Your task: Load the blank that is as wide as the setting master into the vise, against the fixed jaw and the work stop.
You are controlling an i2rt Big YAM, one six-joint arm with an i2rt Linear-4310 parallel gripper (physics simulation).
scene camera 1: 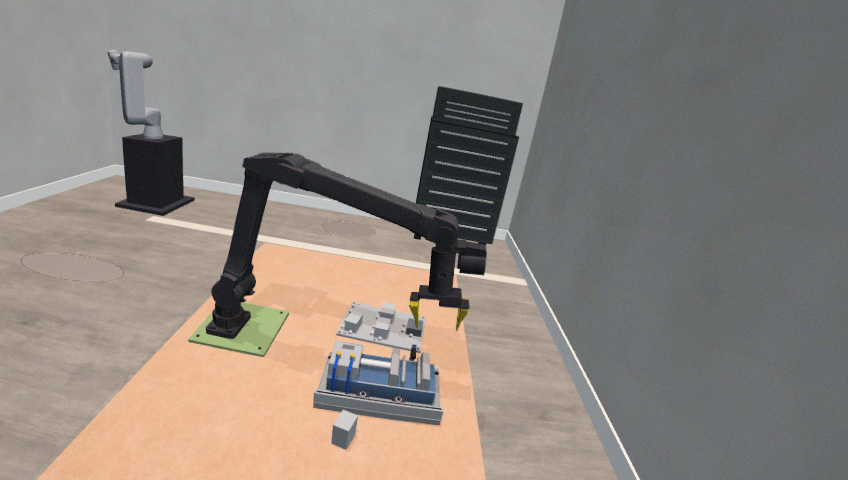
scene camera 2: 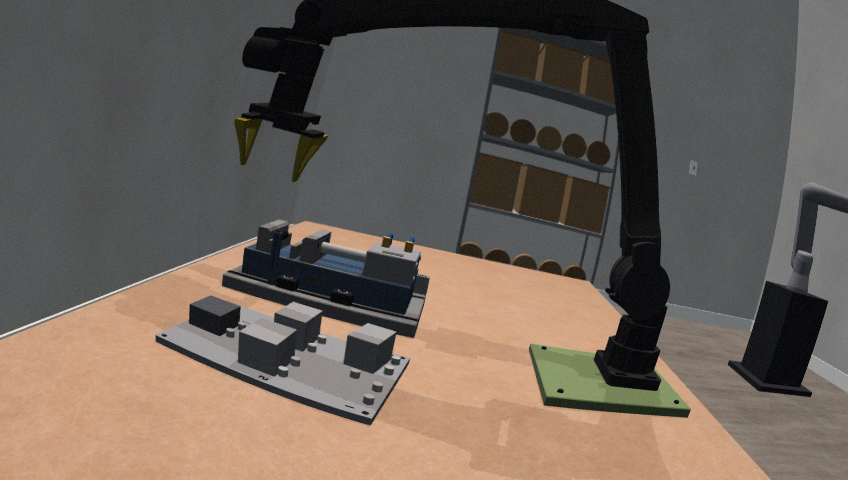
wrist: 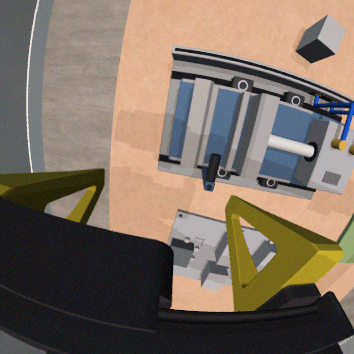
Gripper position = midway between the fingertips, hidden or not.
Observation:
My gripper (scene camera 2: pixel 267 172) is open, with nothing in its grasp. I also see a darker block (scene camera 2: pixel 211 314), a sliding jaw (wrist: pixel 263 106) and a grey baseplate (scene camera 2: pixel 404 327).
My gripper also shows in scene camera 1 (scene camera 1: pixel 436 328) and in the wrist view (wrist: pixel 167 189). The grey baseplate also shows in the wrist view (wrist: pixel 178 65).

